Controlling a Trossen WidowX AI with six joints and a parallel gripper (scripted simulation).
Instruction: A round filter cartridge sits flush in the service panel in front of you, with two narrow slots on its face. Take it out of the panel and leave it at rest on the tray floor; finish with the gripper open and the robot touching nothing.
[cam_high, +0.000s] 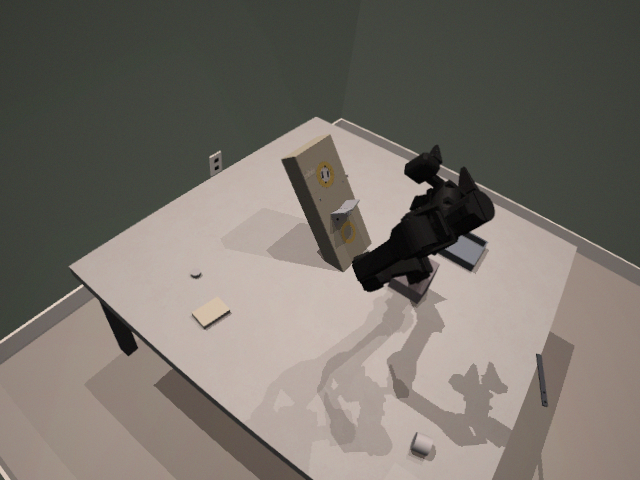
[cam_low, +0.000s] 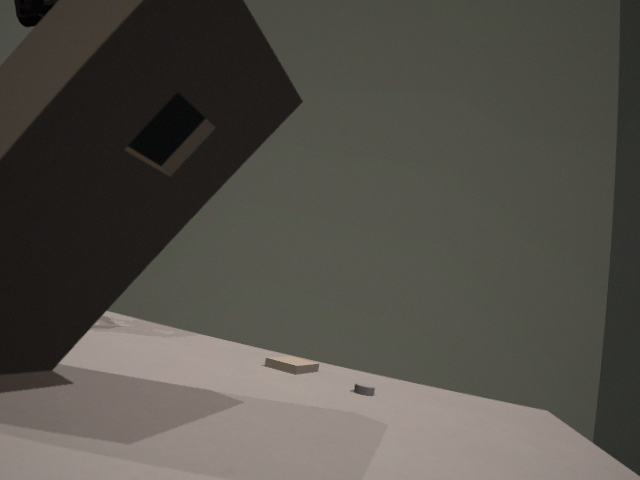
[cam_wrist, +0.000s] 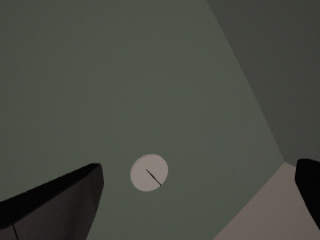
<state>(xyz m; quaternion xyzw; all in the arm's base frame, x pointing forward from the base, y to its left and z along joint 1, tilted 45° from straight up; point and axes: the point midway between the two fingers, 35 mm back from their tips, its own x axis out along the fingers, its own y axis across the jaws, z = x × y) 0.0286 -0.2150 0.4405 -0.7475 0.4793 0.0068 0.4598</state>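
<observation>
Right now the white round cartridge is 40 cm ahead of my gripper tip, 8 cm to the right of it and 32 cm below it. The rest, counted from my gripper tip: tan service panel (35 cm ahead, 8 cm to the right, 40 cm below); then grey bracket (30 cm ahead, 9 cm to the right, 41 cm below); then grey tray (1 cm behind, 42 cm to the right, 55 cm below).
</observation>
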